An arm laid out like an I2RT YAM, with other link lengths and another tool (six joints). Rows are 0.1 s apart.
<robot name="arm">
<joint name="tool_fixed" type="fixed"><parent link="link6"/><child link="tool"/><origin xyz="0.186 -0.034 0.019" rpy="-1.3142 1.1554 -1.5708"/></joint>
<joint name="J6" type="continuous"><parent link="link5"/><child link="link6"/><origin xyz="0.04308 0 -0.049"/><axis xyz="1 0 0"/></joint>
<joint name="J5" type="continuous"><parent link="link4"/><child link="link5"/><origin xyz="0.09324 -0.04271 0.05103"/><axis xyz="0 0 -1"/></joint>
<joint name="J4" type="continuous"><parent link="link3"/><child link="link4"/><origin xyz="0.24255 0.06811 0.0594"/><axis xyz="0 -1 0"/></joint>
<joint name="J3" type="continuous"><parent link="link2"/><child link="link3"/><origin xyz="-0.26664 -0.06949 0"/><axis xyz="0 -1 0"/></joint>
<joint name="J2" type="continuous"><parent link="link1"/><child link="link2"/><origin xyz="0.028 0.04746 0.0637"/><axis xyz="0 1 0"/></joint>
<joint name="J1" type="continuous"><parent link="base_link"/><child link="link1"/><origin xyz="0 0 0.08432"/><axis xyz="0 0 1"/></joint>
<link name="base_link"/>
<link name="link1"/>
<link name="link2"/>
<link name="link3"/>
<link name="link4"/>
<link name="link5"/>
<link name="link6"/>
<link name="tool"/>
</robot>
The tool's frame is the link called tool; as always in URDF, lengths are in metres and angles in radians. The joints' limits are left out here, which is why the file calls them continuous.
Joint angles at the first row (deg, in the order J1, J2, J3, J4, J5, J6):
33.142 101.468 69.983 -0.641 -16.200 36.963
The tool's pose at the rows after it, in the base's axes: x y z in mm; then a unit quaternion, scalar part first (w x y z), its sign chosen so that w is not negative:
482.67 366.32 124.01 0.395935 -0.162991 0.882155 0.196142
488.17 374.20 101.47 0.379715 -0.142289 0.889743 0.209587
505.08 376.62 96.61 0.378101 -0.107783 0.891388 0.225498
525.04 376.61 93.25 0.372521 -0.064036 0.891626 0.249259
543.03 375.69 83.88 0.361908 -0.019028 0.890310 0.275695
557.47 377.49 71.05 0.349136 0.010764 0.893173 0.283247
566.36 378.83 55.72 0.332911 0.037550 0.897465 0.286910
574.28 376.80 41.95 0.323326 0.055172 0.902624 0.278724
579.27 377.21 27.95 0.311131 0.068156 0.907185 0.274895
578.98 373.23 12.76 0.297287 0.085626 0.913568 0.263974
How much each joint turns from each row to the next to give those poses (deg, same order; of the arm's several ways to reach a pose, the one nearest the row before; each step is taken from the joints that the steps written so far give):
1.173 5.858 1.334 2.826 -0.016 1.793
0.051 3.981 0.546 3.197 -0.605 3.386
-0.783 3.154 1.784 3.151 -0.091 4.028
-1.345 3.321 2.183 3.318 -0.740 5.232
-1.377 3.727 1.609 4.158 -0.979 5.712
-0.501 3.823 3.437 0.425 0.280 3.546
-0.237 3.229 2.804 -0.231 0.417 3.233
-0.155 2.535 2.745 -1.490 1.110 1.424
-0.107 2.492 2.534 -1.264 0.344 1.360
0.065 1.409 1.115 -1.585 1.181 1.535

